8 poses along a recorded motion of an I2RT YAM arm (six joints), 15 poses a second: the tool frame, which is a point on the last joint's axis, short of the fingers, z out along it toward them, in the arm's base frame.
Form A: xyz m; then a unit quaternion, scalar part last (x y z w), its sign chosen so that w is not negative.
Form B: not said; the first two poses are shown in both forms.
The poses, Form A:
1: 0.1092, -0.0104, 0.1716, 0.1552, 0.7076, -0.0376, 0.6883
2: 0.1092, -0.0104, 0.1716, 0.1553, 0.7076, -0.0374, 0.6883
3: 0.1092, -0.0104, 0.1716, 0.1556, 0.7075, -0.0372, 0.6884
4: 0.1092, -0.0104, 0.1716, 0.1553, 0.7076, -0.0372, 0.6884
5: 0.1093, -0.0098, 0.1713, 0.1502, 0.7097, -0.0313, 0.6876
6: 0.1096, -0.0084, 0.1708, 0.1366, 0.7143, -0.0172, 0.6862
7: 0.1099, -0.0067, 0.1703, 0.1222, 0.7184, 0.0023, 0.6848
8: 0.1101, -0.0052, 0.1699, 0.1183, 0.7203, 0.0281, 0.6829
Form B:
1: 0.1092, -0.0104, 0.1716, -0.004, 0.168, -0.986, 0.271, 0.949, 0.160
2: 0.1092, -0.0104, 0.1716, -0.004, 0.168, -0.986, 0.271, 0.949, 0.161
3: 0.1092, -0.0104, 0.1716, -0.004, 0.169, -0.986, 0.271, 0.949, 0.162
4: 0.1092, -0.0104, 0.1716, -0.004, 0.169, -0.986, 0.271, 0.949, 0.161
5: 0.1093, -0.0098, 0.1713, -0.009, 0.170, -0.985, 0.256, 0.953, 0.162
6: 0.1096, -0.0084, 0.1708, -0.021, 0.172, -0.985, 0.219, 0.962, 0.163
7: 0.1099, -0.0067, 0.1703, -0.032, 0.179, -0.983, 0.172, 0.970, 0.171
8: 0.1101, -0.0052, 0.1699, -0.039, 0.209, -0.977, 0.132, 0.970, 0.202
